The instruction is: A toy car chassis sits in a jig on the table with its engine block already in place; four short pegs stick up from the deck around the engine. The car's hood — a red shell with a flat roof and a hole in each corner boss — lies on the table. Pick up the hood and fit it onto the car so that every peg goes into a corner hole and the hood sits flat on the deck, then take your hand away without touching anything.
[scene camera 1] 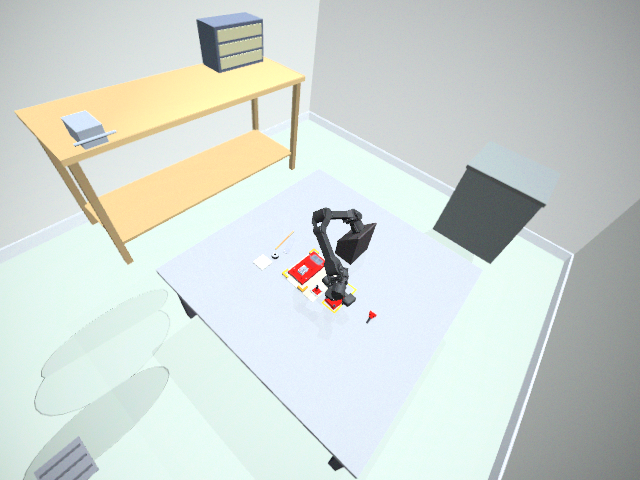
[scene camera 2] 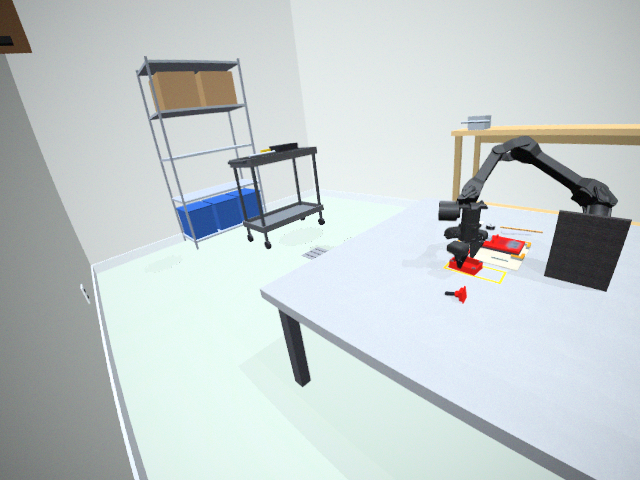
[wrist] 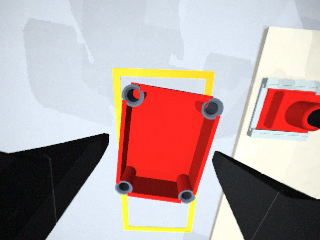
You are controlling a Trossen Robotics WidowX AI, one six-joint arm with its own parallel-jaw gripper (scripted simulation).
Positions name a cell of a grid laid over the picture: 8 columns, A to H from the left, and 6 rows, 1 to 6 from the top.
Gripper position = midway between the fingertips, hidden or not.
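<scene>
Open and holding nothing, the gripper (scene camera 2: F4) is in view. The wrist view shows the gripper (wrist: E4) too, and a red hood (wrist: E4) is also there.
</scene>
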